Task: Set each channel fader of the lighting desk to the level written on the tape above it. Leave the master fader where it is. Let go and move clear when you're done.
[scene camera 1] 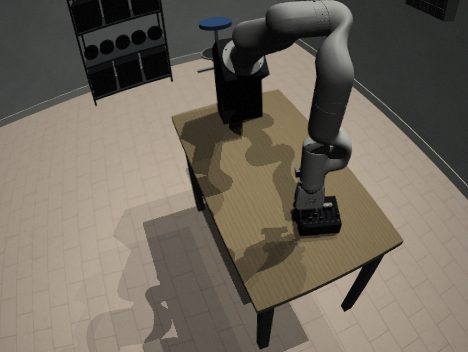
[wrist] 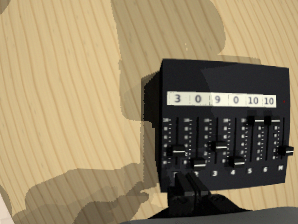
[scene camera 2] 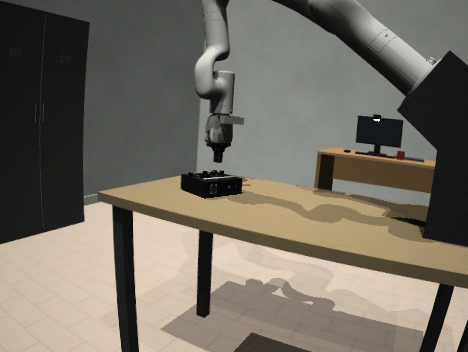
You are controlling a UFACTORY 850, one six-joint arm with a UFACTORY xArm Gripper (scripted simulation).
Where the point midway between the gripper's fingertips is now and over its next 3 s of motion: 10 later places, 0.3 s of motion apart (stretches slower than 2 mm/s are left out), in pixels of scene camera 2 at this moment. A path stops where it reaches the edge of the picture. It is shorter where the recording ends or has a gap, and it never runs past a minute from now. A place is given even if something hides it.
My gripper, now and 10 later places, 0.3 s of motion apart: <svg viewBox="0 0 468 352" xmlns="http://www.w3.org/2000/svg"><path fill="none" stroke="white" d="M217 162L217 160L217 161L211 162L209 162L209 163L209 164L209 165L209 166L208 168L208 169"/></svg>
